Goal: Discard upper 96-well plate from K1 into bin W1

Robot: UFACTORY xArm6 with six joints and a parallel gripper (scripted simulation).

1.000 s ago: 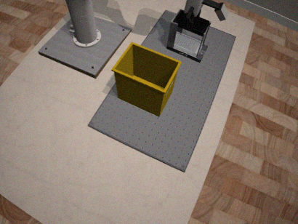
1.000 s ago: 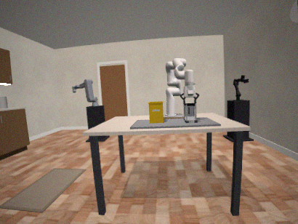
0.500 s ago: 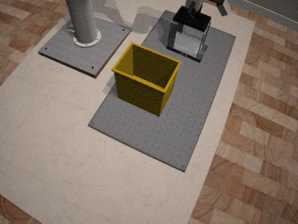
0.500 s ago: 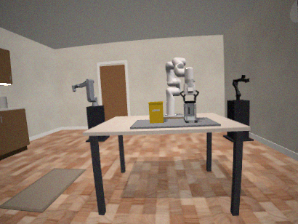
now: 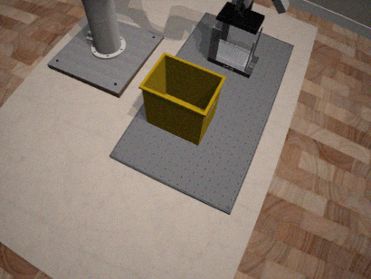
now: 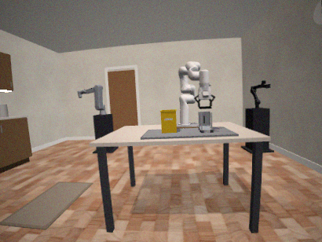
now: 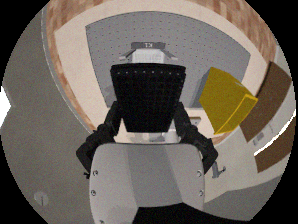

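Right now my hand is 290 mm to the left of the yellow plastics bin W1, 110 mm above it and 60 mm past it. The rest, counted from my hand: pale plate: 180 mm below; then black 96-well plate: 10 mm below.
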